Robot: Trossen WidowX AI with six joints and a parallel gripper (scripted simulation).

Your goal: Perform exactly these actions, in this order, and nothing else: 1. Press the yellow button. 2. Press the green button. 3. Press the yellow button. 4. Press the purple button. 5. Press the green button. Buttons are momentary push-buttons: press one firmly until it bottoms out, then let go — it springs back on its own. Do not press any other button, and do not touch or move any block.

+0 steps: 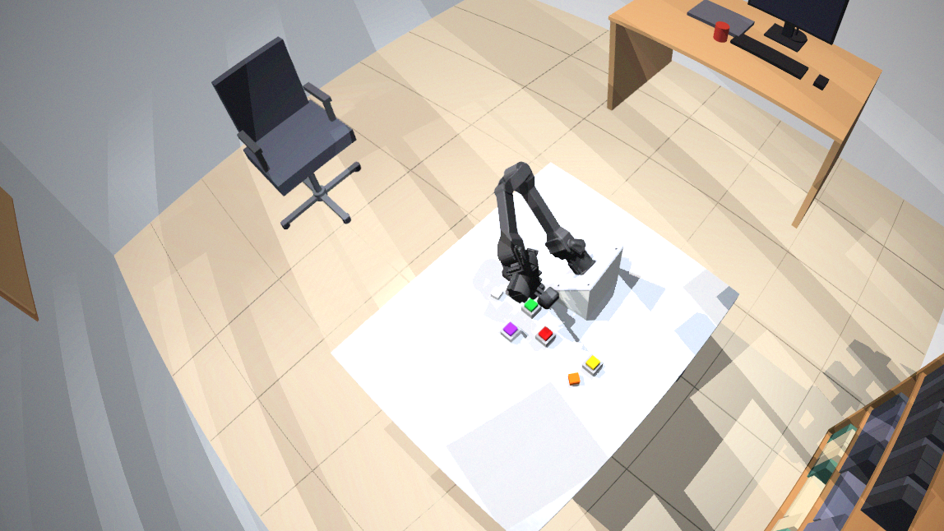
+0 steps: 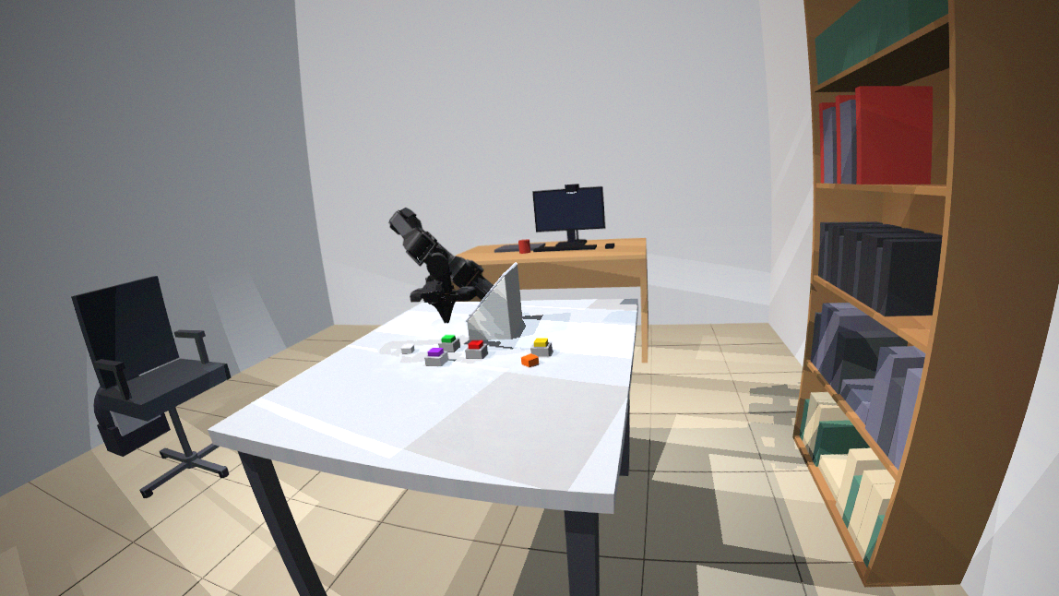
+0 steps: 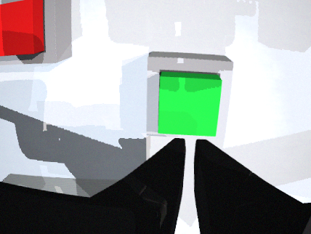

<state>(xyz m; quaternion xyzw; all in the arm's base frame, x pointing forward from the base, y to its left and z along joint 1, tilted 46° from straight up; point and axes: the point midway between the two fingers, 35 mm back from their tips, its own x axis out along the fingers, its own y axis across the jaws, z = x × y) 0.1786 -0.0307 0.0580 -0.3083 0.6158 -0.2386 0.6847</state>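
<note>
My gripper tip is now 50 mm above the green button. Also, from my gripper tip: red button: 40 mm ahead, 100 mm to the left, 50 mm below; then purple button: 110 mm ahead, 10 mm to the left, 50 mm below; then small grey block: 40 mm ahead, 120 mm to the right, 70 mm below.
</note>
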